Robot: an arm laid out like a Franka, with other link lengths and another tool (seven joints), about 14 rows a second.
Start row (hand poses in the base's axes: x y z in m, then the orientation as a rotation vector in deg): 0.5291, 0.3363, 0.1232, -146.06, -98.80, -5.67
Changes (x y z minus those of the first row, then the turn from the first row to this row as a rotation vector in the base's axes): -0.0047, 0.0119, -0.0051, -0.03, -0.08, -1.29; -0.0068, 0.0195, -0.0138, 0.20, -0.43, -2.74; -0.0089, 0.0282, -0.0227, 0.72, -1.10, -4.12; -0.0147, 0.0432, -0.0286, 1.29, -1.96, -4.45; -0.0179, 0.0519, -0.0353, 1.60, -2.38, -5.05; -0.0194, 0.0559, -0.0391, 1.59, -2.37, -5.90
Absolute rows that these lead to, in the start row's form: 0.5244, 0.3482, 0.1181, -147.25, -97.21, -5.81; 0.5223, 0.3558, 0.1094, -148.48, -95.37, -6.53; 0.5202, 0.3645, 0.1005, -149.54, -93.57, -7.89; 0.5144, 0.3795, 0.0946, -149.74, -93.15, -9.50; 0.5112, 0.3882, 0.0879, -150.17, -92.36, -10.33; 0.5097, 0.3922, 0.0841, -150.88, -91.26, -10.34
